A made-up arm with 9 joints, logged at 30 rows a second.
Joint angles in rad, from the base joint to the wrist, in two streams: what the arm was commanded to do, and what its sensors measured. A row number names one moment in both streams.
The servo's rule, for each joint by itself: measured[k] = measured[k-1] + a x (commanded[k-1-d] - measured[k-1]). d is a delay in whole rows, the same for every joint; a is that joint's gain. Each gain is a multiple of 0.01, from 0.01 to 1. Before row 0 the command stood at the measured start. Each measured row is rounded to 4 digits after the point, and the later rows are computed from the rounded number. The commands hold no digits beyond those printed.
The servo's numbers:
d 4
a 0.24 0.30 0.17 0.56 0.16 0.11 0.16 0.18 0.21
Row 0, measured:
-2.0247 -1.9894 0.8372 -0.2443 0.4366 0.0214 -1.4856 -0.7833 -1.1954
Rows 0 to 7, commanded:
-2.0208 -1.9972 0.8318 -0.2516 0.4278 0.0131 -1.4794 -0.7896 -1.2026
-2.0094 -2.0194 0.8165 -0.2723 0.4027 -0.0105 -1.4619 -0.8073 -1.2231
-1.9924 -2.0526 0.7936 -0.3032 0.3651 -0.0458 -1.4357 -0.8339 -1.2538
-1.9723 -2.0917 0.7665 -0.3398 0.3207 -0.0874 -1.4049 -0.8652 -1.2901
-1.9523 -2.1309 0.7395 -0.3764 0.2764 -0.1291 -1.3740 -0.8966 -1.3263
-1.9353 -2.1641 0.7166 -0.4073 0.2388 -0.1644 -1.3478 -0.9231 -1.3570
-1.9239 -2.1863 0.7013 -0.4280 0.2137 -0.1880 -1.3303 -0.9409 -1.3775
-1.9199 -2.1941 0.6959 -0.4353 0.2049 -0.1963 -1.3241 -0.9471 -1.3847
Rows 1 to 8, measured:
-2.0247 -1.9894 0.8372 -0.2443 0.4366 0.0214 -1.4856 -0.7833 -1.1954
-2.0247 -1.9894 0.8372 -0.2443 0.4366 0.0214 -1.4856 -0.7833 -1.1954
-2.0247 -1.9894 0.8372 -0.2443 0.4366 0.0214 -1.4856 -0.7833 -1.1954
-2.0247 -1.9894 0.8372 -0.2443 0.4366 0.0214 -1.4856 -0.7833 -1.1954
-2.0238 -1.9917 0.8363 -0.2484 0.4352 0.0205 -1.4846 -0.7844 -1.1969
-2.0203 -2.0000 0.8329 -0.2618 0.4300 0.0171 -1.4810 -0.7885 -1.2024
-2.0136 -2.0158 0.8262 -0.2850 0.4196 0.0102 -1.4738 -0.7967 -1.2132
-2.0037 -2.0386 0.8161 -0.3157 0.4038 -0.0005 -1.4628 -0.8090 -1.2293

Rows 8 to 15, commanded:
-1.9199 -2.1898 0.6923 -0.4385 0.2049 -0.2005 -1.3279 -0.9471 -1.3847
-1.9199 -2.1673 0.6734 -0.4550 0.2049 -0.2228 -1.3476 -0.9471 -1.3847
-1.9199 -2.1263 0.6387 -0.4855 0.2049 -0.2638 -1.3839 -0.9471 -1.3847
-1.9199 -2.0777 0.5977 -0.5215 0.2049 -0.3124 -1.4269 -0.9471 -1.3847
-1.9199 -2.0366 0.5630 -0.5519 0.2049 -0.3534 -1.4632 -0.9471 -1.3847
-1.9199 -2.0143 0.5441 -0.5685 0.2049 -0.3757 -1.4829 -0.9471 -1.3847
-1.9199 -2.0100 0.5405 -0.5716 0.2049 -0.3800 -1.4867 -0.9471 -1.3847
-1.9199 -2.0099 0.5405 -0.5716 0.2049 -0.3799 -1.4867 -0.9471 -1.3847
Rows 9 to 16, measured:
-1.9914 -2.0663 0.8031 -0.3497 0.3834 -0.0146 -1.4486 -0.8248 -1.2497
-1.9779 -2.0956 0.7884 -0.3820 0.3603 -0.0311 -1.4325 -0.8425 -1.2722
-1.9649 -2.1228 0.7736 -0.4078 0.3368 -0.0484 -1.4161 -0.8602 -1.2943
-1.9541 -2.1442 0.7604 -0.4232 0.3157 -0.0647 -1.4014 -0.8758 -1.3133
-1.9459 -2.1579 0.7488 -0.4318 0.2980 -0.0796 -1.3896 -0.8886 -1.3283
-1.9397 -2.1607 0.7360 -0.4448 0.2831 -0.0954 -1.3829 -0.8991 -1.3401
-1.9349 -2.1504 0.7195 -0.4676 0.2706 -0.1139 -1.3831 -0.9077 -1.3495
-1.9313 -2.1286 0.6988 -0.4978 0.2601 -0.1357 -1.3901 -0.9148 -1.3569

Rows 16 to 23, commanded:
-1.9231 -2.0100 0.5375 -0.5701 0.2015 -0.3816 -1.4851 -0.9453 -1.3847
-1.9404 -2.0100 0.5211 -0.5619 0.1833 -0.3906 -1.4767 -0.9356 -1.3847
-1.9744 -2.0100 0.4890 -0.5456 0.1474 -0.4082 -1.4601 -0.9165 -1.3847
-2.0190 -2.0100 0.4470 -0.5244 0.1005 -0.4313 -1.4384 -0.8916 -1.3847
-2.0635 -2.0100 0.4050 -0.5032 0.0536 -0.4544 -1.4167 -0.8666 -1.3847
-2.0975 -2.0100 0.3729 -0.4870 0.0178 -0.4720 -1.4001 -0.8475 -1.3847
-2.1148 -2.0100 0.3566 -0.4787 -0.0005 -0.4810 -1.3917 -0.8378 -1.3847
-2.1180 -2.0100 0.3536 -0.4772 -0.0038 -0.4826 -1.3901 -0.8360 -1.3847
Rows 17 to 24, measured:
-1.9286 -2.1010 0.6757 -0.5281 0.2513 -0.1596 -1.4018 -0.9206 -1.3627
-1.9265 -2.0750 0.6533 -0.5507 0.2439 -0.1834 -1.4148 -0.9254 -1.3673
-1.9249 -2.0555 0.6341 -0.5624 0.2377 -0.2050 -1.4263 -0.9293 -1.3710
-1.9237 -2.0418 0.6182 -0.5676 0.2325 -0.2242 -1.4360 -0.9325 -1.3739
-1.9236 -2.0323 0.6045 -0.5690 0.2275 -0.2415 -1.4439 -0.9348 -1.3762
-1.9276 -2.0256 0.5903 -0.5650 0.2204 -0.2579 -1.4491 -0.9349 -1.3780
-1.9388 -2.0209 0.5731 -0.5541 0.2087 -0.2744 -1.4509 -0.9316 -1.3794
-1.9580 -2.0176 0.5517 -0.5375 0.1914 -0.2917 -1.4489 -0.9244 -1.3805

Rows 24 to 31, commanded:
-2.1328 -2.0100 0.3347 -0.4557 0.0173 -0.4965 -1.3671 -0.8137 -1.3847
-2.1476 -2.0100 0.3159 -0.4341 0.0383 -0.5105 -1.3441 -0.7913 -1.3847
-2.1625 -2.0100 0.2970 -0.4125 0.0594 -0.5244 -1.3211 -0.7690 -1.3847
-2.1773 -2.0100 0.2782 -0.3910 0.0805 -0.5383 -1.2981 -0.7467 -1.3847
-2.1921 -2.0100 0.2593 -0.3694 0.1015 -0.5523 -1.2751 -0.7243 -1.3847
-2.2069 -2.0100 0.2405 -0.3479 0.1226 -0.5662 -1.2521 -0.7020 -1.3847
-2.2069 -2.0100 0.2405 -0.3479 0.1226 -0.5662 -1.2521 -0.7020 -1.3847
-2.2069 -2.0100 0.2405 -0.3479 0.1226 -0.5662 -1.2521 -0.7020 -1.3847
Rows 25 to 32, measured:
-1.9833 -2.0153 0.5268 -0.5183 0.1694 -0.3096 -1.4437 -0.9140 -1.3814
-2.0107 -2.0137 0.5006 -0.5008 0.1451 -0.3275 -1.4367 -0.9020 -1.3821
-2.0357 -2.0126 0.4761 -0.4884 0.1218 -0.3444 -1.4295 -0.8904 -1.3826
-2.0555 -2.0118 0.4553 -0.4821 0.1017 -0.3596 -1.4232 -0.8806 -1.3830
-2.0741 -2.0113 0.4348 -0.4673 0.0882 -0.3747 -1.4142 -0.8686 -1.3834
-2.0917 -2.0109 0.4146 -0.4487 0.0802 -0.3896 -1.4030 -0.8547 -1.3837
-2.1087 -2.0106 0.3946 -0.4284 0.0769 -0.4044 -1.3899 -0.8393 -1.3839
-2.1252 -2.0104 0.3748 -0.4075 0.0775 -0.4191 -1.3752 -0.8226 -1.3841

